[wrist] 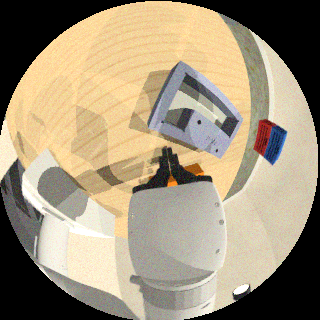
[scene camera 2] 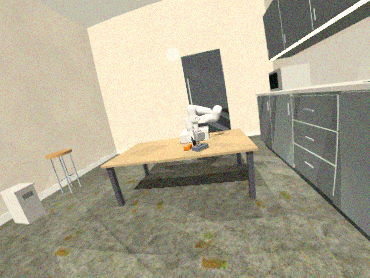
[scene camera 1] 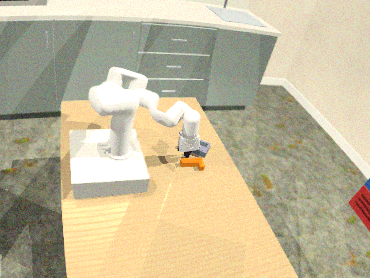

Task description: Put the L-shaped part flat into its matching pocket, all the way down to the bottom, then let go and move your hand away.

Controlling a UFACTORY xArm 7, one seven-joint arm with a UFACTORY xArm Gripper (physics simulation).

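Frame: origin at the arm's base, x left, y back, z up, level; centimetres.
Where they show: gripper, fingertip midpoint: [wrist: 167, 153] [scene camera 1: 186, 155]; arm's base, link origin: [wrist: 57, 218] [scene camera 2: 195, 131] [scene camera 1: 118, 150].
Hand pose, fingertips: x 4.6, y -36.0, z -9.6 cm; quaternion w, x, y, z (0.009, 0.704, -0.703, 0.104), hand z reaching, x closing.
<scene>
Things, the pixels of their top centre, and the offset from my fingertips. "*": a spot on its surface instead. Level surfaces: height alone.
- orange L-shaped part, top centre: [wrist: 178, 188] [scene camera 1: 192, 162] [scene camera 2: 187, 145] dx -7.5, dy -0.7, dz +2.7 cm
- orange part, surface spot: [wrist: 194, 170] * dx -4.6, dy -4.6, dz +1.6 cm
- blue-grey block, top centre: [wrist: 211, 119] [scene camera 1: 196, 143] [scene camera 2: 199, 145] dx +5.8, dy -6.3, dz +3.4 cm
- wooden table, surface height: dz -0.3 cm
The orange L-shaped part [scene camera 1: 191, 163] [scene camera 2: 187, 147] lies on the table in front of the pocket block; in the wrist view the orange part [wrist: 194, 170] is partly hidden behind the fingers. The blue-grey block [scene camera 1: 203, 149] [scene camera 2: 201, 147] [wrist: 166, 102] has an L-shaped pocket, which is empty in the wrist view. My gripper [wrist: 167, 153] is shut with nothing between the fingertips. The fingertips are beside the block's near edge, between it and the orange part in the wrist view. In the scene views the fingers are small, and their exact height is hard to tell.
The arm's white base box [scene camera 1: 110, 185] stands on the wooden table [scene camera 1: 150, 235] [scene camera 2: 150, 150]. The table's edge runs close beyond the block. A red and blue box [scene camera 1: 362, 202] [wrist: 270, 141] shows beyond the table.
</scene>
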